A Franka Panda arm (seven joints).
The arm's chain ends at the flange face. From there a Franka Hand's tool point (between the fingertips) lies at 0.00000 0.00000 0.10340 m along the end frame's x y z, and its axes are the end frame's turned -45 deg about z.
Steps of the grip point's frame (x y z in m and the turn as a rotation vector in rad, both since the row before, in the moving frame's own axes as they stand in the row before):
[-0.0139, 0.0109, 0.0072, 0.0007, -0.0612, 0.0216]
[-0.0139, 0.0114, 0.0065, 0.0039, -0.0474, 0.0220]
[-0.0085, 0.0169, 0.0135, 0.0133, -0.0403, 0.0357]
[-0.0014, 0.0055, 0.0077, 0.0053, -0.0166, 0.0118]
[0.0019, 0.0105, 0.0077, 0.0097, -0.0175, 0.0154]
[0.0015, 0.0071, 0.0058, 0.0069, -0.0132, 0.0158]
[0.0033, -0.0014, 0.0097, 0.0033, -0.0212, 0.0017]
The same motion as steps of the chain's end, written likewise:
[0.0024, 0.0132, 0.0074, -0.0428, -0.0438, 0.0216]
[0.0020, 0.0148, 0.0066, -0.0308, -0.0363, 0.0220]
[0.0099, 0.0161, 0.0136, -0.0191, -0.0379, 0.0357]
[0.0045, 0.0041, 0.0077, -0.0080, -0.0155, 0.0118]
[0.0108, 0.0055, 0.0077, -0.0055, -0.0192, 0.0154]
[0.0076, 0.0035, 0.0058, -0.0045, -0.0142, 0.0158]
[0.0031, -0.0046, 0.0097, -0.0127, -0.0173, 0.0017]

